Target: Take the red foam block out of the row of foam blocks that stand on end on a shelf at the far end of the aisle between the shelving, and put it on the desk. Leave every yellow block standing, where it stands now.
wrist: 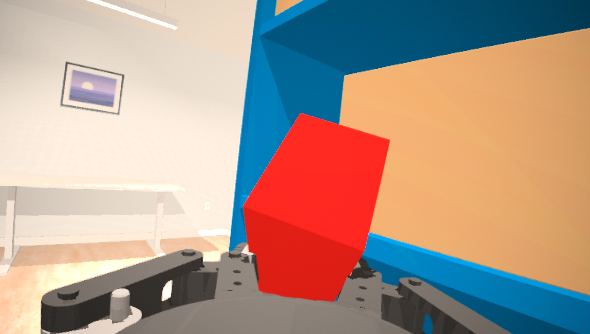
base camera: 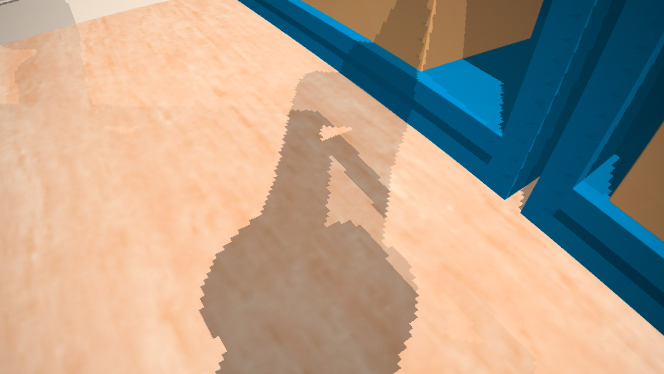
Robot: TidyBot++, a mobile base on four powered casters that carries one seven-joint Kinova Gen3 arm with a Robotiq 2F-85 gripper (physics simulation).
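Places are measured from the arm's base along level axes (x ahead, y left, z up), in metres.
Where they show: gripper, fingertip midpoint: (wrist: 300, 258).
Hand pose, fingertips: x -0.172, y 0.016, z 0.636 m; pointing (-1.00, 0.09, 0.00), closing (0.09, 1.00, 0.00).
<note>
After its pixels a point has its place.
The red foam block (wrist: 315, 200) @[x -0.115, y 0.013, z 0.677 m] stands tilted in the middle of the wrist view. My gripper (wrist: 300, 258) @[x -0.173, y 0.016, z 0.636 m] is shut on it, with a finger at each side of its lower end. A white desk (wrist: 90, 187) @[x -2.333, y -1.579, z 0.312 m] stands at the left of the wrist view, beyond the shelving, some way from the gripper. The yellow blocks do not show in either view. The gripper does not show in the base camera view.
Blue shelving (base camera: 450, 120) (wrist: 248, 125) with large tan boxes (base camera: 390, 30) (wrist: 465, 160) runs along the right. A shadow of an arm shape lies on the wooden floor (base camera: 125, 225) @[x 0.377, y 0.237, z -0.397 m] in the base view. A framed picture (wrist: 93, 88) @[x -2.931, y -2.069, z 1.250 m] hangs on the far wall.
</note>
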